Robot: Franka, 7 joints.
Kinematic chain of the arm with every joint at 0, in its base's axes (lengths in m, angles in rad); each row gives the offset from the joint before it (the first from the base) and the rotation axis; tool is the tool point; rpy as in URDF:
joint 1: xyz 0 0 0.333 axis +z
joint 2: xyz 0 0 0 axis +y
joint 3: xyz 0 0 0.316 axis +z
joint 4: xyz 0.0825 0 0 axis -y
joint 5: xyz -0.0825 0 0.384 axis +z
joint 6: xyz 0 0 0 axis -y
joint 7: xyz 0.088 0 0 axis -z
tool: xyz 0 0 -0.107 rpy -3.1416 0 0
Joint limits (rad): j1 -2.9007..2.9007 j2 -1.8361..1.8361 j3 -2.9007..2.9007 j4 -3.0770..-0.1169 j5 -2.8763..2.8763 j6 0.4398..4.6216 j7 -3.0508..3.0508
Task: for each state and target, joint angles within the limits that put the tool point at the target. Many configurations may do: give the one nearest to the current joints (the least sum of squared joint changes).
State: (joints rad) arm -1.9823 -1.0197 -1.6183 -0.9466 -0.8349 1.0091 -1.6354
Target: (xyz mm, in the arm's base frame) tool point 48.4 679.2 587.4
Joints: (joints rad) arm -2.1930 -0.9552 -1.6322 -0.7399 -0.8919 1.1043 -1.6354
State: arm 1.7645 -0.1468 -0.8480 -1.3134 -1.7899 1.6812 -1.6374
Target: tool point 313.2 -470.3 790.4
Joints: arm 1.0904 -0.6127 -1.2355 -1.2987 -1.7090 1.3092 -1.6374
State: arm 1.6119 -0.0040 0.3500 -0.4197 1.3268 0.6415 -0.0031
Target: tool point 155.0 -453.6 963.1
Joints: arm 2.2066 -0.6638 0.4419 -0.1793 1.5293 1.4235 -0.0031
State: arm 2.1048 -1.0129 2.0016 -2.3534 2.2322 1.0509 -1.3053
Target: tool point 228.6 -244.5 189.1
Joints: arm 2.6324 -0.4969 2.5002 -2.7685 1.9589 0.7420 -1.3053
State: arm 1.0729 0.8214 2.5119 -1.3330 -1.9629 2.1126 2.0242
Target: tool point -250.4 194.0 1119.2
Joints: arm 1.4200 0.4686 2.3081 -0.7166 -2.0789 2.2454 2.0242
